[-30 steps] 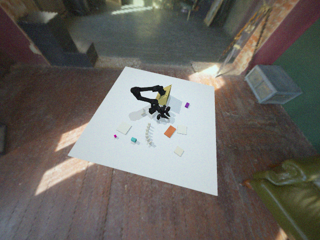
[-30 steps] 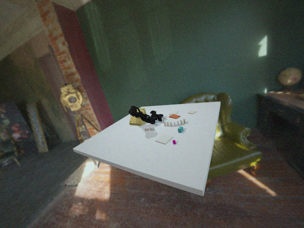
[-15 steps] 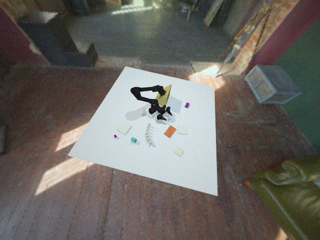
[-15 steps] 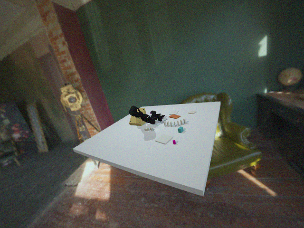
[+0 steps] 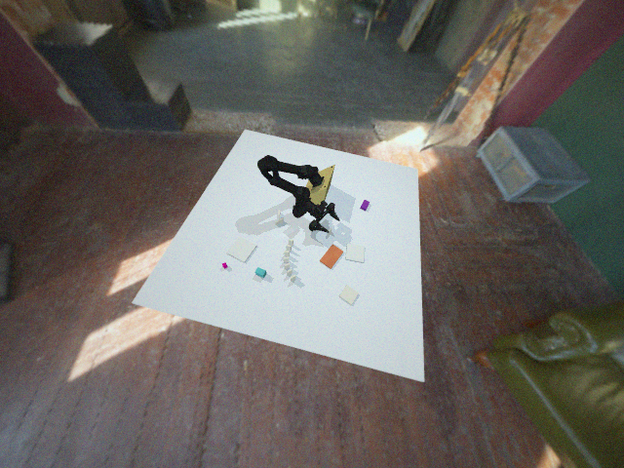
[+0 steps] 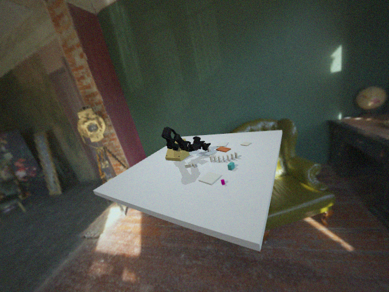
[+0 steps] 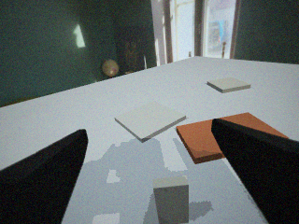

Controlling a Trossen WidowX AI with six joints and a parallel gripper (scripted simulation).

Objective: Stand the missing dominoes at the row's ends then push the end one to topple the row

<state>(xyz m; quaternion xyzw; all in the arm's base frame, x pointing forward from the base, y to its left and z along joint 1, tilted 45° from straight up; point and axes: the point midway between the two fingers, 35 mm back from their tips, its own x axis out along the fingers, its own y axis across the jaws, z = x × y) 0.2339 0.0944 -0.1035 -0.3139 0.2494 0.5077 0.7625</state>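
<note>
Right now my gripper tip is 13 cm short of the orange tile, 8 cm above it and 4 cm to the right of it. From my gripper tip the other things lie so: teal block (35 cm ahead, 26 cm to the right, 7 cm below); purple block (28 cm behind, 13 cm to the left, 8 cm below); white tile (41 cm to the right, 26 cm ahead, 8 cm below).
</note>
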